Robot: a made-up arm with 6 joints.
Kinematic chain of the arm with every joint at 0, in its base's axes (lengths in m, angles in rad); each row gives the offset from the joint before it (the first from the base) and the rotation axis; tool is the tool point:
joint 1: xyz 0 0 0.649 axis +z
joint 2: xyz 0.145 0 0 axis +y
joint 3: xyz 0 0 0.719 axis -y
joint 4: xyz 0 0 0.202 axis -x
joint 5: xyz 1.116 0 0 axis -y
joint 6: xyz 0.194 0 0 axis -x
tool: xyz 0 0 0
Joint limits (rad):
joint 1: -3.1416..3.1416
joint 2: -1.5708..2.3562
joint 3: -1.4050..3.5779
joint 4: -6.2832..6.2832
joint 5: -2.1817..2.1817
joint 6: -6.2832..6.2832
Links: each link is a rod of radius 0.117 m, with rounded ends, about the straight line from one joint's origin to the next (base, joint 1, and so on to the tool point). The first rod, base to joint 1, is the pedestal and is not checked.
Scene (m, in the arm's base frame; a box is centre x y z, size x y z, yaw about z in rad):
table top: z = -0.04
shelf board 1: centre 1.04 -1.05 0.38 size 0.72 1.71 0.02 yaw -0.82
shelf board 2: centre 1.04 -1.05 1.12 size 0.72 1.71 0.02 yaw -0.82
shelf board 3: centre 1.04 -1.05 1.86 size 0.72 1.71 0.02 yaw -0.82
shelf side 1: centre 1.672 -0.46 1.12 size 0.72 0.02 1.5 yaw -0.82
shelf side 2: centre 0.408 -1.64 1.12 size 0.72 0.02 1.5 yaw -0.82
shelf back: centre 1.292 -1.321 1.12 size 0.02 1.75 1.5 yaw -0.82
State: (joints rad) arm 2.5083 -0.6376 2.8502 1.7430 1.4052 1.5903
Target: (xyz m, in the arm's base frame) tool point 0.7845 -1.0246 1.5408
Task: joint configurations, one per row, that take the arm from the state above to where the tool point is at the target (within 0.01 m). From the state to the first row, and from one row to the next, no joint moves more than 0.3 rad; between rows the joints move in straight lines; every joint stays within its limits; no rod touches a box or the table.
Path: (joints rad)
1: 2.5451 -0.4709 3.0701 1.7249 1.5126 1.5903
2: 2.5819 -0.3043 3.2900 1.7069 1.6199 1.5903
3: 2.6188 -0.1376 3.5099 1.6888 1.7273 1.5903
4: 2.5119 0.0568 3.2868 1.7172 1.6981 1.5903
5: 2.4050 0.2513 3.0636 1.7456 1.6690 1.5903
6: 2.3922 0.0404 2.8526 1.7598 1.5507 1.5903
7: 2.3795 -0.1705 2.6415 1.7740 1.4324 1.5903
8: 2.3667 -0.3814 2.4305 1.7882 1.3142 1.5903

